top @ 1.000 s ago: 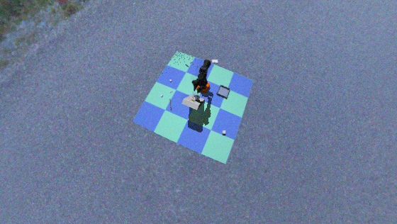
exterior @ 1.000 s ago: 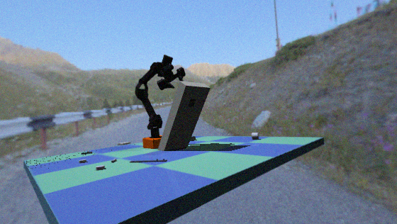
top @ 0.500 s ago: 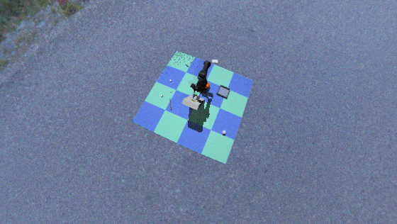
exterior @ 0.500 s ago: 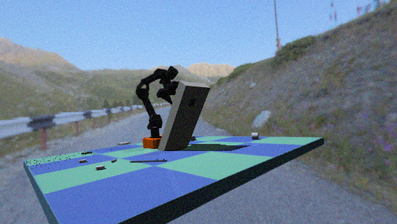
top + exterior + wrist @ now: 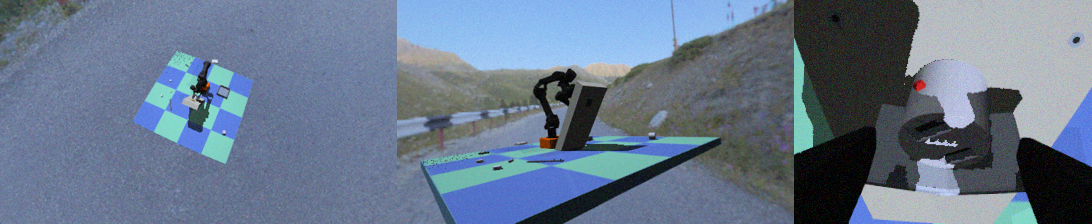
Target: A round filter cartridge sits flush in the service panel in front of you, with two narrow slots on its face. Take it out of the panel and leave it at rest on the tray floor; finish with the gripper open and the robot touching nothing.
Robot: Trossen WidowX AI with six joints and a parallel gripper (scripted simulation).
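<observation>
The grey round filter cartridge lies 2 cm below my gripper tip and 1 cm ahead of it. Also, from my gripper tip: grey square tray: 35 cm behind, 26 cm to the left, 24 cm below.
</observation>
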